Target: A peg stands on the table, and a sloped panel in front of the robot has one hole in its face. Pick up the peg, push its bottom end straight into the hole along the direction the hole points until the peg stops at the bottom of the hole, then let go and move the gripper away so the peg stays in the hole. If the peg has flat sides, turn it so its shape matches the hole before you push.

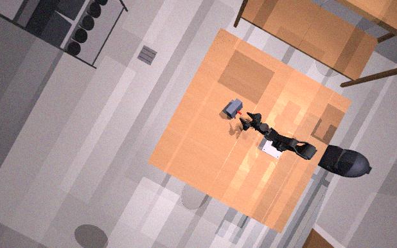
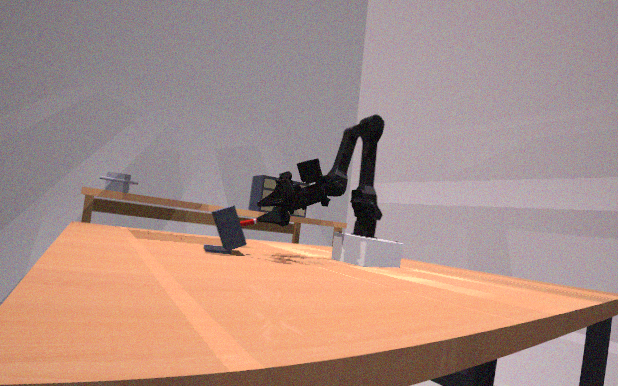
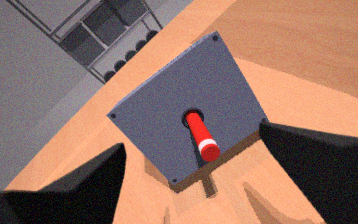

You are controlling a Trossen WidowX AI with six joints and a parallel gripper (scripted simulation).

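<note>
The red peg is 30 mm below my gripper tip, 20 mm ahead of it and 10 mm to the right of it. Round my gripper tip: sloped panel: 70 mm ahead, 50 mm below, 20 mm to the right.
</note>
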